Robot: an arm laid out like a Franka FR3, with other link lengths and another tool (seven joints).
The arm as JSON. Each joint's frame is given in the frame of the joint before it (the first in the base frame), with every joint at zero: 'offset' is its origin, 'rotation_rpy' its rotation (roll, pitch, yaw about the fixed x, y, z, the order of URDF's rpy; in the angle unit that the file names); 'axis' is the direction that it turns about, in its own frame. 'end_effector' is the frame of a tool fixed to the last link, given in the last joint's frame.
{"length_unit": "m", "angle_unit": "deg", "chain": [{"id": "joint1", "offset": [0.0, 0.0, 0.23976], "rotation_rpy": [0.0, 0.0, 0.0], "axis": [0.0, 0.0, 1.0]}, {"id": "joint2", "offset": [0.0, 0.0, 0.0], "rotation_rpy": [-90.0, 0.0, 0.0], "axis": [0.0, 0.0, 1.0]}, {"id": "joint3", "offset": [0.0, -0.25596, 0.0], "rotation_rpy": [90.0, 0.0, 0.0], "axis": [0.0, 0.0, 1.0]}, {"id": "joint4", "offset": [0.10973, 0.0, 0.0], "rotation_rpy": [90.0, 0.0, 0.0], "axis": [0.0, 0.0, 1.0]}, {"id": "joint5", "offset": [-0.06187, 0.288, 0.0], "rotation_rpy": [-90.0, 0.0, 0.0], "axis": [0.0, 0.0, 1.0]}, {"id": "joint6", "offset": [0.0, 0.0, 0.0], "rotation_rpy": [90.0, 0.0, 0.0], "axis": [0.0, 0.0, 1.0]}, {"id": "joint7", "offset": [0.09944, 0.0, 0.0], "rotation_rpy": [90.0, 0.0, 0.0], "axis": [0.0, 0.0, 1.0]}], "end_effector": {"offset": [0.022, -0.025, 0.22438], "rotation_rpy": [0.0, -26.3, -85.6]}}
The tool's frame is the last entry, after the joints.
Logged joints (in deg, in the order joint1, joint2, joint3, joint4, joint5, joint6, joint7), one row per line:
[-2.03 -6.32 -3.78 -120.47 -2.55 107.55 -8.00]
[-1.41 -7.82 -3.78 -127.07 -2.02 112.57 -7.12]
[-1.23 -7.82 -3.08 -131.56 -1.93 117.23 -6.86]
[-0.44 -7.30 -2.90 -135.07 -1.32 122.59 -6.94]
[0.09 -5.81 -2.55 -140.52 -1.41 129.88 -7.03]
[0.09 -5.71 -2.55 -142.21 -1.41 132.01 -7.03]
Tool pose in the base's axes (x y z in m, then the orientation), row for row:
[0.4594 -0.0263 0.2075 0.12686 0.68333 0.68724 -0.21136]
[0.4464 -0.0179 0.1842 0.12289 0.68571 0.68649 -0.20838]
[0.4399 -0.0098 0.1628 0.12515 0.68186 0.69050 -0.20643]
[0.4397 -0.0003 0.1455 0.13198 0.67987 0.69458 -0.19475]
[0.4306 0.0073 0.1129 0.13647 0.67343 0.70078 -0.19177]
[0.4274 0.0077 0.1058 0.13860 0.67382 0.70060 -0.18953]
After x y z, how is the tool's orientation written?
As a quaternion, w x y z.
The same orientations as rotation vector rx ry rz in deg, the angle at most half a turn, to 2 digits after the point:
[113.96 114.61 -35.25]
[114.62 114.75 -34.83]
[113.83 115.27 -34.46]
[113.05 115.50 -32.38]
[111.70 116.23 -31.81]
[111.63 116.06 -31.40]

